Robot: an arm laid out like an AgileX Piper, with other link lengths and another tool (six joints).
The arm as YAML. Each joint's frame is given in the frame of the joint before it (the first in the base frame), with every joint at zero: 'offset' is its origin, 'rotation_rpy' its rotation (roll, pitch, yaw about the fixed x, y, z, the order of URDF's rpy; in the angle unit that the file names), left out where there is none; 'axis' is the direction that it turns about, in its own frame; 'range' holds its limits. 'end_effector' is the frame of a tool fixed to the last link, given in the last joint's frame.
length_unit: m
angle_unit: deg
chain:
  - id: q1
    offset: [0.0, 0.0, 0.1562]
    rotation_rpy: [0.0, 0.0, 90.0]
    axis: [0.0, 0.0, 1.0]
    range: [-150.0, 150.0]
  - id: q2
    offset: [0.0, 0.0, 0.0]
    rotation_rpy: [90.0, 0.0, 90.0]
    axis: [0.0, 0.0, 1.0]
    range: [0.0, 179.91]
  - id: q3
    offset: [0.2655, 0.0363, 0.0]
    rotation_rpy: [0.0, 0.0, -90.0]
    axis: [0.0, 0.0, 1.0]
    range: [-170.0, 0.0]
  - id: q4
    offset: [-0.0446, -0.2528, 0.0]
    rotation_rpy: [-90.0, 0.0, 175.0]
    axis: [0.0, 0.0, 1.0]
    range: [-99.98, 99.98]
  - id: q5
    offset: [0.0, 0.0, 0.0]
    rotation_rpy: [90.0, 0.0, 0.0]
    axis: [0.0, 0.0, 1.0]
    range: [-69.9, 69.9]
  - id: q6
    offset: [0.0, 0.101, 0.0]
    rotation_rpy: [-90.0, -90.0, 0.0]
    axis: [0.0, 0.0, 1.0]
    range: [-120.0, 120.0]
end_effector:
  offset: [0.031, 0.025, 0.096]
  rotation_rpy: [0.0, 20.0, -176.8]
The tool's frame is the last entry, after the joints.
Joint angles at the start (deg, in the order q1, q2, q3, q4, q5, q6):
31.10, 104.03, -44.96, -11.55, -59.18, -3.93
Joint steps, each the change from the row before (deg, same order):
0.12, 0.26, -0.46, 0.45, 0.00, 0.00
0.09, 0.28, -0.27, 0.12, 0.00, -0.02
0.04, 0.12, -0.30, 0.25, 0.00, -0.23
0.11, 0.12, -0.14, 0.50, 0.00, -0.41
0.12, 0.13, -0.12, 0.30, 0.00, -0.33
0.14, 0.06, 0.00, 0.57, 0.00, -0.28
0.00, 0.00, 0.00, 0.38, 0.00, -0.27
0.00, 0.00, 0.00, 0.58, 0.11, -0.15
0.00, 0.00, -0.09, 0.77, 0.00, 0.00
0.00, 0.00, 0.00, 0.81, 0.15, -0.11
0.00, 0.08, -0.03, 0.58, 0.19, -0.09
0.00, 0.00, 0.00, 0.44, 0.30, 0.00
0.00, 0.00, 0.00, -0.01, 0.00, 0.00
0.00, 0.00, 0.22, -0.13, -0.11, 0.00
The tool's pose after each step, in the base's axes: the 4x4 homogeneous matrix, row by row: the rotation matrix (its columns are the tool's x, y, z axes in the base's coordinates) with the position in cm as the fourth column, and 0 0 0 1 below. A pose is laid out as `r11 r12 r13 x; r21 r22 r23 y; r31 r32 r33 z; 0 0 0 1`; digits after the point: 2 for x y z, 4 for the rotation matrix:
0.3431 0.1451 0.9280 35.52; -0.9350 -0.0420 0.3522 29.34; 0.0901 -0.9885 0.1212 24.64; 0 0 0 1
0.3430 0.1445 0.9282 35.60; -0.9351 -0.0414 0.3520 29.44; 0.0893 -0.9886 0.1209 24.59; 0 0 0 1
0.3397 0.1483 0.9288 35.72; -0.9362 -0.0410 0.3490 29.47; 0.0899 -0.9881 0.1249 24.69; 0 0 0 1
0.3341 0.1502 0.9305 35.82; -0.9381 -0.0427 0.3437 29.47; 0.0914 -0.9877 0.1267 24.69; 0 0 0 1
0.3315 0.1520 0.9311 35.87; -0.9388 -0.0449 0.3415 29.52; 0.0937 -0.9874 0.1278 24.66; 0 0 0 1
0.3259 0.1509 0.9333 35.93; -0.9408 -0.0451 0.3358 29.51; 0.0928 -0.9875 0.1273 24.63; 0 0 0 1
0.3204 0.1516 0.9351 36.02; -0.9427 -0.0463 0.3305 29.43; 0.0933 -0.9874 0.1281 24.64; 0 0 0 1
0.3126 0.1482 0.9383 36.16; -0.9456 -0.0457 0.3222 29.32; 0.0906 -0.9879 0.1259 24.63; 0 0 0 1
0.3026 0.1449 0.9420 36.35; -0.9495 -0.0398 0.3111 29.16; 0.0826 -0.9886 0.1256 24.73; 0 0 0 1
0.2918 0.1392 0.9463 36.55; -0.9534 -0.0375 0.2995 28.99; 0.0771 -0.9895 0.1218 24.72; 0 0 0 1
0.2841 0.1334 0.9495 36.71; -0.9559 -0.0372 0.2913 28.88; 0.0742 -0.9904 0.1169 24.64; 0 0 0 1
0.2783 0.1266 0.9521 36.82; -0.9578 -0.0373 0.2850 28.79; 0.0716 -0.9912 0.1109 24.56; 0 0 0 1
0.2785 0.1267 0.9521 36.82; -0.9578 -0.0374 0.2851 28.80; 0.0717 -0.9912 0.1109 24.56; 0 0 0 1
0.2804 0.1257 0.9516 36.73; -0.9571 -0.0392 0.2872 28.79; 0.0734 -0.9913 0.1094 24.45; 0 0 0 1

